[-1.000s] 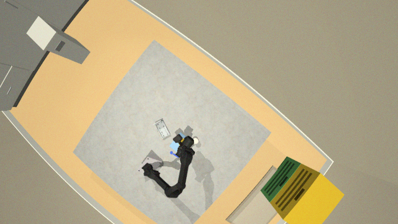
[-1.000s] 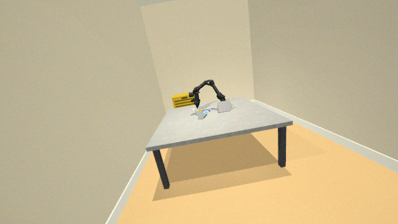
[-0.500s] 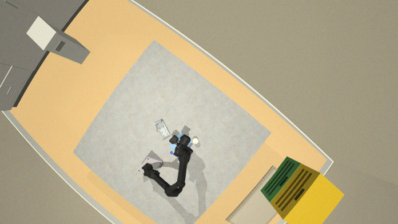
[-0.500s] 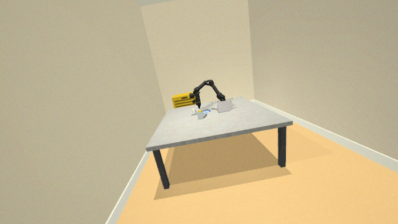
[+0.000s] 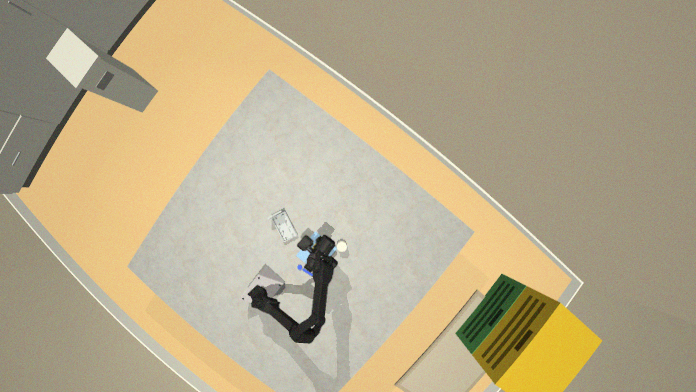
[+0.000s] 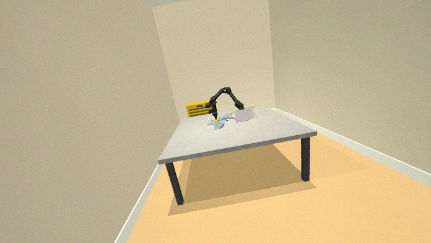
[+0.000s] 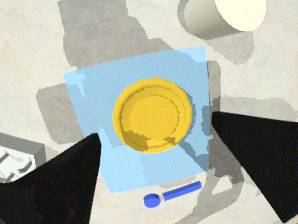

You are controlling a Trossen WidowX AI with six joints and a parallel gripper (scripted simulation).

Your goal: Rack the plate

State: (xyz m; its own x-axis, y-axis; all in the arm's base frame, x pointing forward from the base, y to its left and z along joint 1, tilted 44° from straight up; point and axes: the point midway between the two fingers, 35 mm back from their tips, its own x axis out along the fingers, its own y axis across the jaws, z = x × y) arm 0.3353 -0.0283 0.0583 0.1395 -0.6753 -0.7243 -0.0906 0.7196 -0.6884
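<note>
My gripper tip is now 30 mm above the yellow plate. The rest, counted from my gripper tip: dish rack 50 mm behind, 190 mm to the left, 20 mm below; white cup 90 mm ahead, 60 mm to the right, 20 mm below; light blue mat 30 mm behind, 40 mm below.
</note>
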